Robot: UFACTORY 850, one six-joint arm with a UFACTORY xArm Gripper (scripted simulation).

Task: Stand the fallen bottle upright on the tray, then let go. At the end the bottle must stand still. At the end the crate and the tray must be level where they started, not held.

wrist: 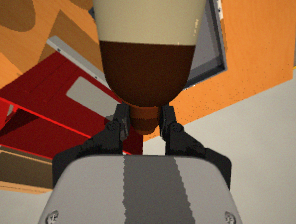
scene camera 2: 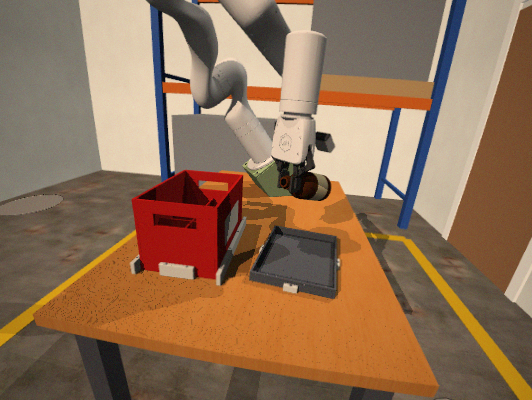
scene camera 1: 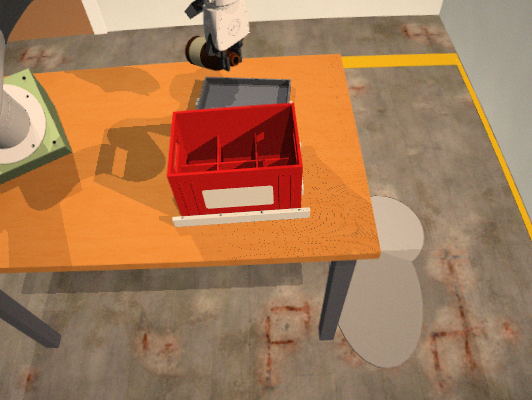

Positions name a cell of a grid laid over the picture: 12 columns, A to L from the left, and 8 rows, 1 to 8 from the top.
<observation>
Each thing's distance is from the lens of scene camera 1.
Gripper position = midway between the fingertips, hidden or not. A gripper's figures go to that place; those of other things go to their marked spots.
my gripper (scene camera 1: F2): 111 cm
grey tray (scene camera 1: E2): 131 cm
</observation>
